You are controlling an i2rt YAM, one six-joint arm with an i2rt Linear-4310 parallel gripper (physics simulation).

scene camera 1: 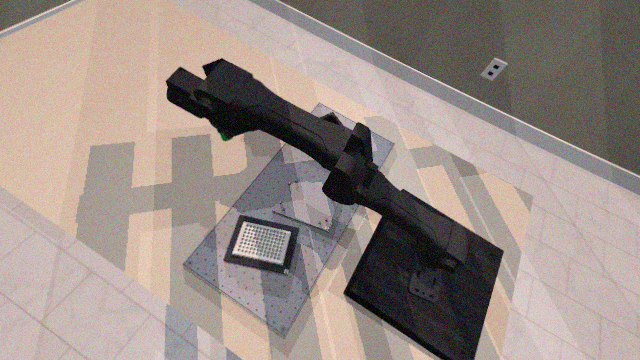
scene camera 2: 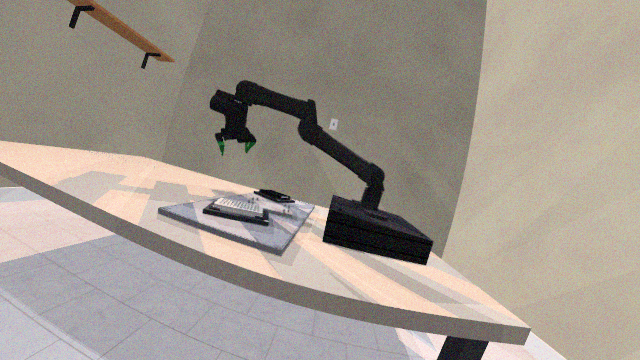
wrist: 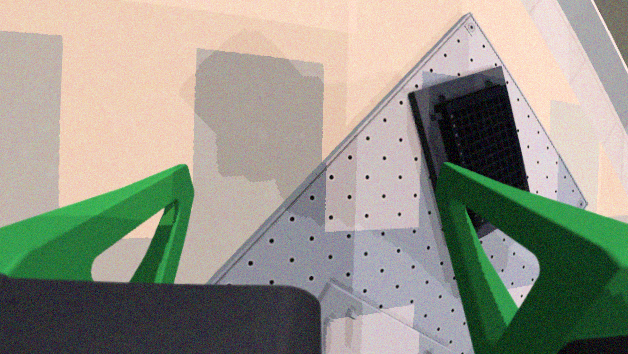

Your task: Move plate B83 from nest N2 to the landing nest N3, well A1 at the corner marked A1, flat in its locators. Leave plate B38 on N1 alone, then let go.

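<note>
A silver-white well plate (scene camera 1: 262,242) (scene camera 2: 237,205) lies in a dark nest (scene camera 1: 256,266) (scene camera 2: 235,217) near one end of the perforated board. A black well plate (wrist: 485,125) lies in another dark nest (wrist: 429,102) at the board's other end. Between them is a pale, flat nest (scene camera 1: 307,197) (scene camera 2: 276,208) (wrist: 370,327) with small locators and no plate on it. The plate and nest labels and the A1 marks are not readable. My gripper (scene camera 2: 235,152) (wrist: 314,177) is open and empty, high above the board's edge, with green fingers. In scene camera 1 the arm hides most of the fingers.
The perforated grey board (scene camera 1: 240,290) (scene camera 2: 175,212) (wrist: 367,160) lies on the wooden table (scene camera 1: 120,65) (scene camera 2: 135,170). The arm's black base block (scene camera 1: 450,310) (scene camera 2: 375,237) stands beside it. A wooden wall shelf (scene camera 2: 125,32) is at the upper left in scene camera 2.
</note>
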